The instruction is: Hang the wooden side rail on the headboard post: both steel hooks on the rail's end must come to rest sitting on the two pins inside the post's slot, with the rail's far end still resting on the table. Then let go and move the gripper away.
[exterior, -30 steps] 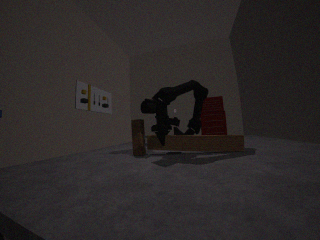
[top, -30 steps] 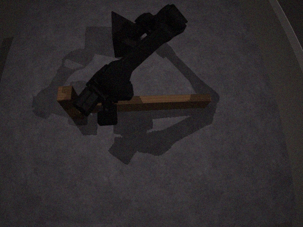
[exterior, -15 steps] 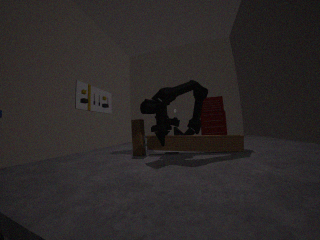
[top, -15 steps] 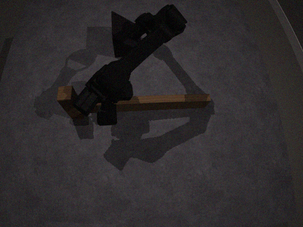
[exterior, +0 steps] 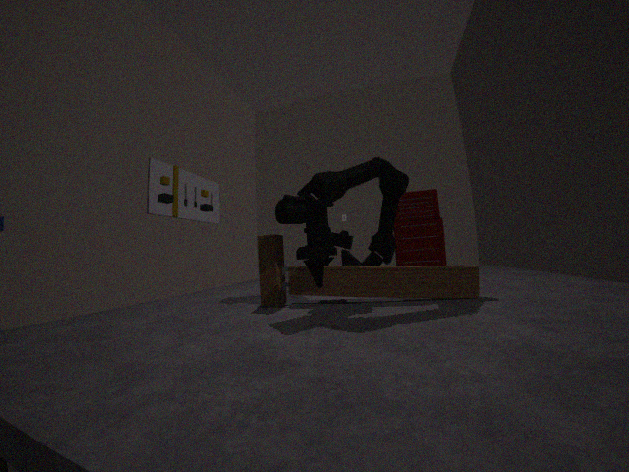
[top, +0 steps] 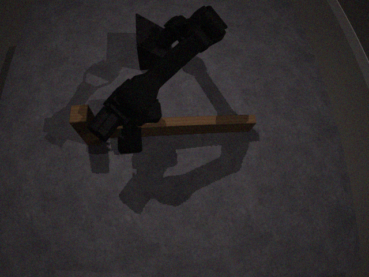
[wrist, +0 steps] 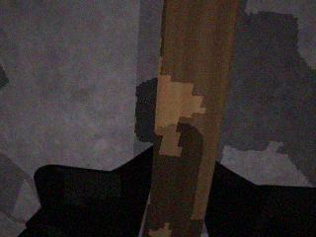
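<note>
The headboard post lies 130 mm to the right of my gripper tip and 40 mm above it.
</note>
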